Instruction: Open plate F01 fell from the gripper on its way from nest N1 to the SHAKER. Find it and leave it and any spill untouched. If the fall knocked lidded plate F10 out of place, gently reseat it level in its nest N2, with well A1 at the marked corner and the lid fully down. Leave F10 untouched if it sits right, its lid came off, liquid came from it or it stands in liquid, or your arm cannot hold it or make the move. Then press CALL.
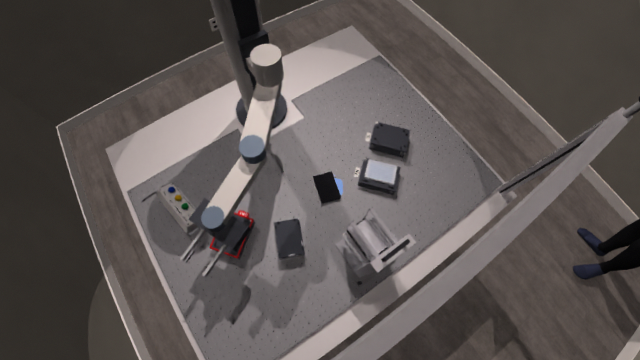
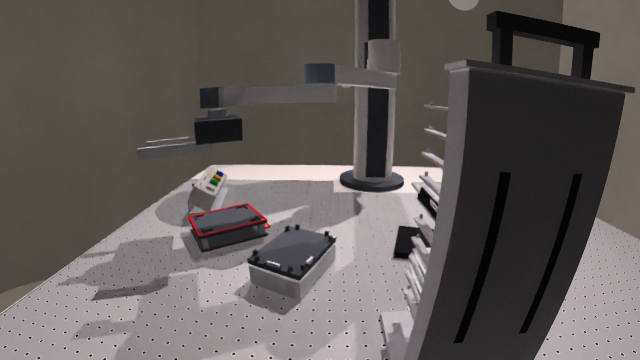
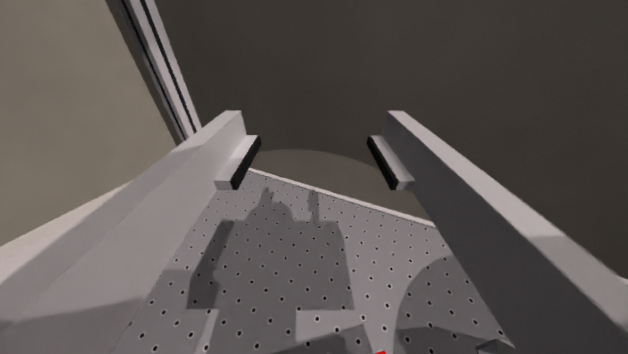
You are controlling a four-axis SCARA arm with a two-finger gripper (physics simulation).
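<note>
My gripper is shut with nothing between its fingers, high above the table beyond the red-framed unit. A black plate, which looks like F01, lies on the table with a blue patch showing at its edge. A pale lidded plate, which looks like F10, sits in a dark nest; its exact seating cannot be told. Another dark nest bears no plate. The button box has blue, yellow and green buttons; their labels are unreadable.
A red-framed unit stands beside the button box. A grey box with a dark top stands near it. A tall rack stands at the table's side. A person's legs show beyond the rail.
</note>
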